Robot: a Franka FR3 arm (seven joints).
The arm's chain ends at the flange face. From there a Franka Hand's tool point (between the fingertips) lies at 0.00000 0.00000 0.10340 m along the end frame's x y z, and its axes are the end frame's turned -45 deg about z.
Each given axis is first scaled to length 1.
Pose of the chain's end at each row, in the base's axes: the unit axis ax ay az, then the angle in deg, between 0 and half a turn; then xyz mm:
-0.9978 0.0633 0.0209 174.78 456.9 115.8 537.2
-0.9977 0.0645 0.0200 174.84 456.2 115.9 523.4
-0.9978 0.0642 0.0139 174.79 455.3 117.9 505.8
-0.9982 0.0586 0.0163 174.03 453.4 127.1 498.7
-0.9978 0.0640 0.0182 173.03 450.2 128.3 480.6
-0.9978 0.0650 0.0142 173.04 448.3 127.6 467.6
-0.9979 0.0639 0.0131 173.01 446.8 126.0 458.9
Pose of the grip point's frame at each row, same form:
-0.9463 -0.3234 0.0019 174.26 453.2 125.5 434.3
-0.9466 -0.3223 0.0012 174.36 452.7 125.4 420.5
-0.9465 -0.3226 -0.0046 174.58 453.0 127.5 402.9
-0.9447 -0.3279 -0.0049 173.77 450.7 138.0 395.9
-0.9465 -0.3228 -0.0065 172.76 447.3 141.1 378.0
-0.9468 -0.3218 -0.0102 172.95 446.2 140.3 365.0
-0.9464 -0.3228 -0.0113 172.97 444.9 138.7 356.3

